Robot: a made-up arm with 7 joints.
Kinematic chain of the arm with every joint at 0, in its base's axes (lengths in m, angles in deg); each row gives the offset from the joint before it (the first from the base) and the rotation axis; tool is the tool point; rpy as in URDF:
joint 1: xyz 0 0 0.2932 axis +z
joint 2: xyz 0 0 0 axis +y
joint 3: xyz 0 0 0.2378 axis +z
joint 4: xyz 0.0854 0 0 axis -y
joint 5: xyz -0.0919 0 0.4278 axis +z
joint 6: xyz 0 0 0 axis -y
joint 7: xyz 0.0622 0 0 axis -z
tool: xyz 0 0 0 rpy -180 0 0
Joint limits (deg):
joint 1: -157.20..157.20
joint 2: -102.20..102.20
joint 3: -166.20..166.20
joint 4: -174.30..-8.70
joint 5: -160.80..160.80
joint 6: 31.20..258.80
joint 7: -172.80..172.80
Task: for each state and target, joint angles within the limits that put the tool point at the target. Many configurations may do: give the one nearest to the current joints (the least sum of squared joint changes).
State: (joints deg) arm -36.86 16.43 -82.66 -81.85 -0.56 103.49 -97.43
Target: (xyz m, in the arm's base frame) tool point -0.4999 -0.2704 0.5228
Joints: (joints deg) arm -51.19 16.89 -106.43 -107.34 -0.13 99.81 -97.43
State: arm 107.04 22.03 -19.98 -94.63 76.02 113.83 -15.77
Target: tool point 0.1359 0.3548 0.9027
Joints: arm 102.01 -12.04 -22.30 -65.35 74.43 114.46 -15.77
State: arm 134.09 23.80 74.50 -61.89 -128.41 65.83 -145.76
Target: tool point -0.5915 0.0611 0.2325
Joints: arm 122.56 34.73 56.11 -111.38 -125.16 65.21 -145.76
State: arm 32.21 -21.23 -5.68 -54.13 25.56 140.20 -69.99
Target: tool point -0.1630 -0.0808 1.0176
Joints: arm 26.64 -36.22 2.98 -38.02 22.13 125.92 -69.99
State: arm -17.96 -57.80 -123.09 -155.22 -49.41 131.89 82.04
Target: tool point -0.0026 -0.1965 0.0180
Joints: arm -18.68 -50.06 -139.39 -173.99 -49.08 129.49 82.04
